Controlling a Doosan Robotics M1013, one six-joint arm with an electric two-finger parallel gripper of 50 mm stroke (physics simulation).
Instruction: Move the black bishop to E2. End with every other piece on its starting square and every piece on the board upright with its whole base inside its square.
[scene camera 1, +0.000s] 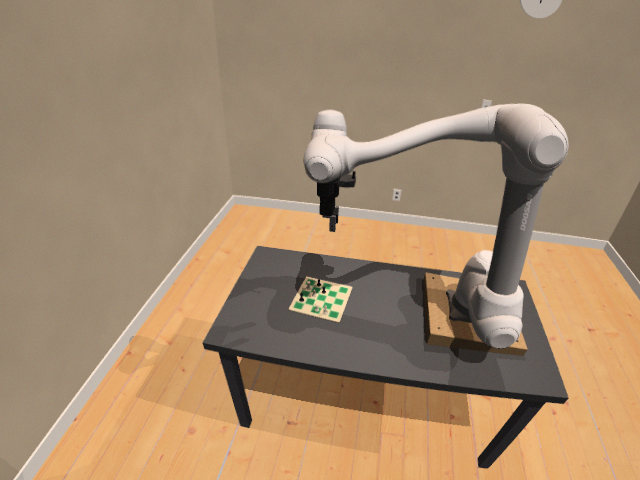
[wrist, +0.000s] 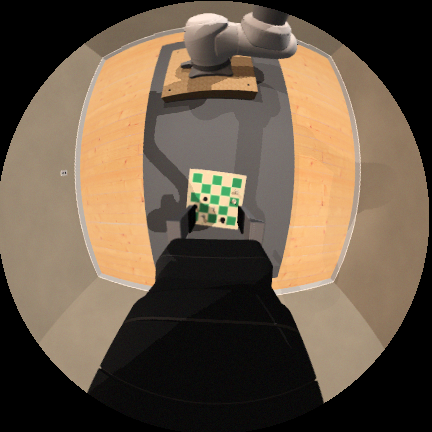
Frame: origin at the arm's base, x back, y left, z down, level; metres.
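Where they show: gripper, between the fingertips: (scene camera 1: 333, 226) (wrist: 216, 213); arm's base, origin of its link: (wrist: 210, 64).
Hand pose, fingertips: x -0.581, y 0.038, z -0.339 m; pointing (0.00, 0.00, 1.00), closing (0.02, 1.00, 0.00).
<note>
Each offset is from my fingertips to the centre of the thing. Level surfaces: height alone.
The green and cream chessboard @[dx -0.039, dy -0.012, dz +0.379 m] (scene camera 1: 343, 290) (wrist: 197, 178) lies on the table. Three small dark pieces stand on it: one @[dx -0.118, dy +0.022, dz +0.354 m] (scene camera 1: 301, 298) (wrist: 222, 220), a second @[dx -0.036, dy -0.048, dz +0.360 m] (scene camera 1: 324, 290) (wrist: 205, 199), and a third @[dx -0.068, dy -0.089, dz +0.360 m] (scene camera 1: 318, 283) near the board's edge, partly hidden by a finger in the wrist view. They are too small to tell which is the black bishop. Several pale pieces, among them one @[dx -0.006, dy +0.071, dz +0.354 m] (scene camera 1: 325, 311) (wrist: 235, 191) and another @[dx -0.073, dy -0.018, dz +0.360 m] (scene camera 1: 313, 292) (wrist: 212, 210), share the board. My gripper (scene camera 1: 334, 223) (wrist: 216, 213) is open and empty, high above the board.
The dark table @[dz +0.382 m] (scene camera 1: 382, 330) (wrist: 215, 135) carries the board toward one end and the wooden base plate (scene camera 1: 436, 335) (wrist: 210, 93) under the arm at the other. The arm's shadow falls across the table and part of the board.
</note>
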